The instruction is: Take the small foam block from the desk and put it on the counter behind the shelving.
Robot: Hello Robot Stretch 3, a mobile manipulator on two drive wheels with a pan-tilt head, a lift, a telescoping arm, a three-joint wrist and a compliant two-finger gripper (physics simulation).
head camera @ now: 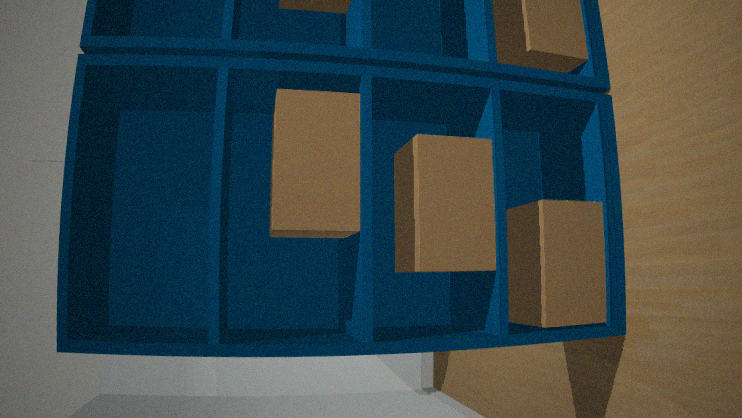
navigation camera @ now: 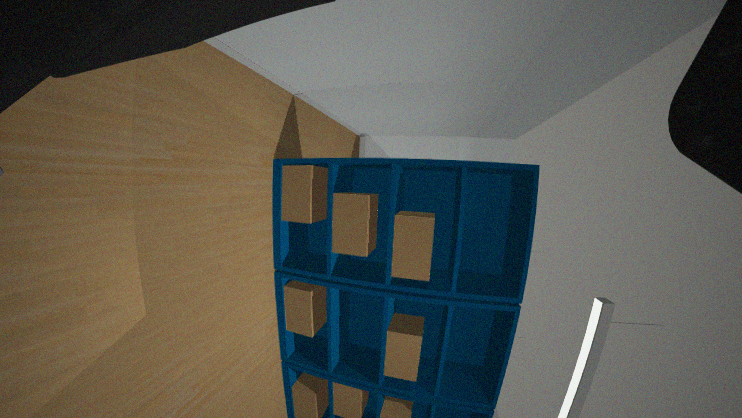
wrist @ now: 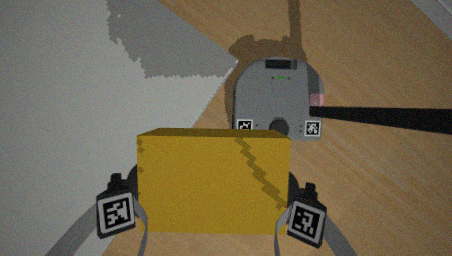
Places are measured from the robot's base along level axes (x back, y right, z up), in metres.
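Where they show: gripper, fingertip midpoint: (wrist: 214,183); robot's base, link origin: (wrist: 269,124).
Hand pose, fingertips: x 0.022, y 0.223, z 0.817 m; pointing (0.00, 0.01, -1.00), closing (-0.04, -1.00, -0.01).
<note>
Things, the pixels of their centre, and the offset from my fingertips. "spot": a spot on its surface instead. Level surfaces: height alone.
- yellow foam block, body centre: (wrist: 214,175) dx +0.013, dy +0.000, dz +0.020 m
- Blue shelving, surface spot: (head camera: 366,207) (navigation camera: 391,225) spot: dx -1.130, dy -1.368, dz +0.160 m
- wood floor, surface height: dz -0.817 m
- pale surface, surface height: dz -0.097 m
In the wrist view, my gripper (wrist: 214,183) is shut on the yellow foam block (wrist: 200,182). One fingertip presses on each side of the block, which is held level across the lower middle of the view. Blue shelving (head camera: 366,207) (navigation camera: 393,228) with brown boxes in some compartments fills much of the head camera view and stands in the middle of the navigation camera view. The gripper and block do not show in the head or navigation views. The counter behind the shelving cannot be made out in any view.
My grey wheeled base (wrist: 272,97) is below the block on the wood floor (wrist: 380,175). A pale surface (wrist: 65,100) lies left of it in the wrist view. Brown boxes (head camera: 315,163) (navigation camera: 354,223) sit in the shelving. A white bar (navigation camera: 585,353) shows at the right of the navigation view.
</note>
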